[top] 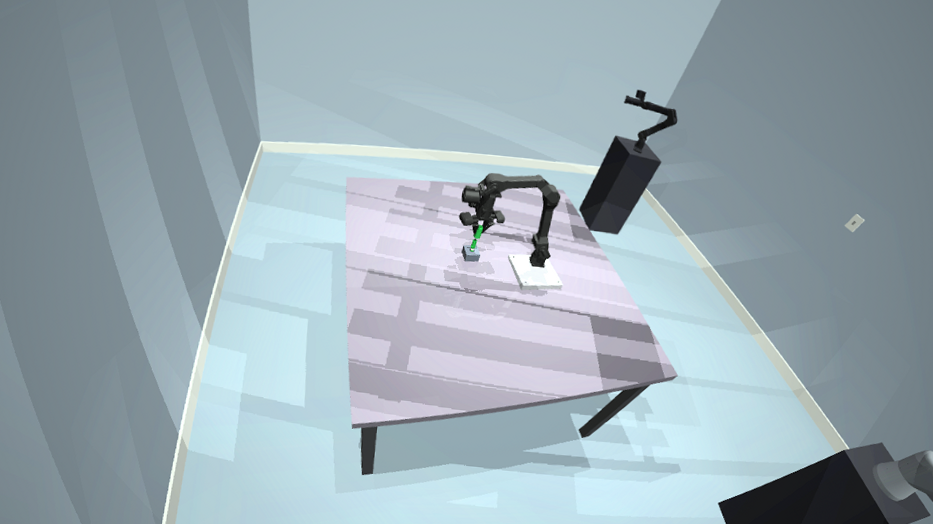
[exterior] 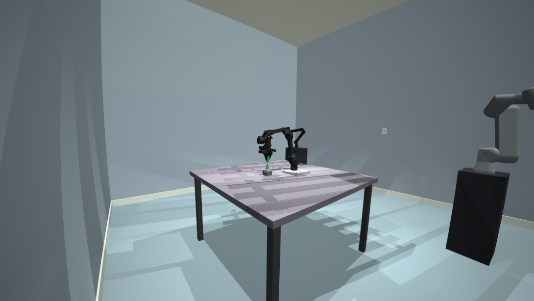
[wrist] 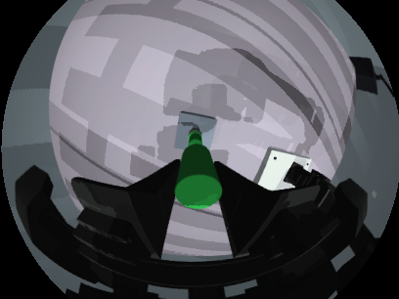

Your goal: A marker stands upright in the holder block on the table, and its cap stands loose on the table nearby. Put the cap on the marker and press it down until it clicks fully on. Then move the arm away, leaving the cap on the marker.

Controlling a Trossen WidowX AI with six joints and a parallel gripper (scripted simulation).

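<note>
Now: gripper tip 6 cm above the green marker. Round my gripper tip: green cap (1 cm above).
</note>
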